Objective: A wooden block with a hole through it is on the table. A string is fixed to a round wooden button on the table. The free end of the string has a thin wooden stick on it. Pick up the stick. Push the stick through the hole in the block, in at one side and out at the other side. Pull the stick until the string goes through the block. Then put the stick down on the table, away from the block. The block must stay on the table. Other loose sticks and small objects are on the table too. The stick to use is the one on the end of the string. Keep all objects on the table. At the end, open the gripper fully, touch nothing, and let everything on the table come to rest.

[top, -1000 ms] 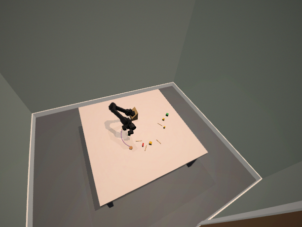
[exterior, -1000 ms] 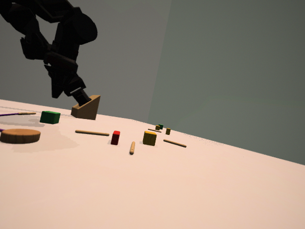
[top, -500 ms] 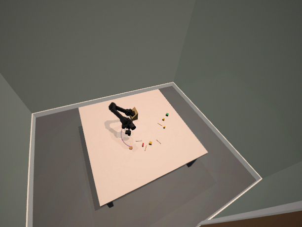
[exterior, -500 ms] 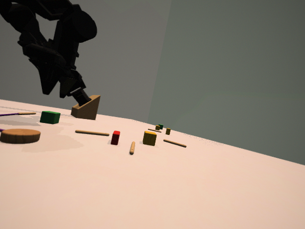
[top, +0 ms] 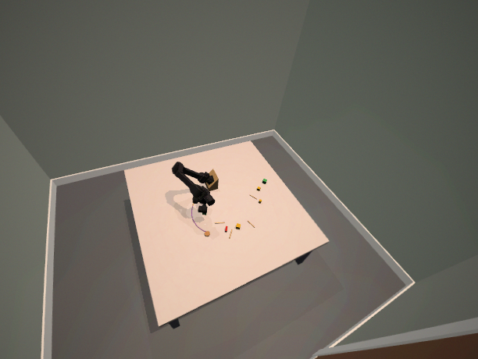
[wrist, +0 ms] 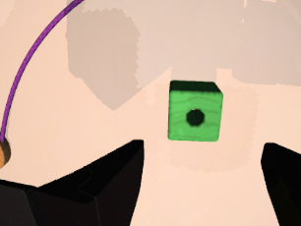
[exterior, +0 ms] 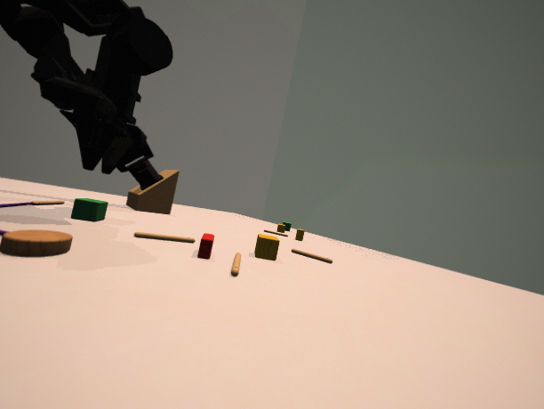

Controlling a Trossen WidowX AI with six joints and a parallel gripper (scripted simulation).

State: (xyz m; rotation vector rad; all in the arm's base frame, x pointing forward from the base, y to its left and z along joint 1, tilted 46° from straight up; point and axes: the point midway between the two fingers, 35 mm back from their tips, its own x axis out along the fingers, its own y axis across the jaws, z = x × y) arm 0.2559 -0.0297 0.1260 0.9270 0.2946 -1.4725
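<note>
Now: gripper tip 6 cm above the green block. Also, from my gripper tip: red block: 19 cm ahead, 13 cm to the left, 7 cm below; thin wooden stick: 11 cm behind, 7 cm to the right, 7 cm below; round wooden button: 19 cm ahead, 2 cm to the right, 7 cm below.
</note>
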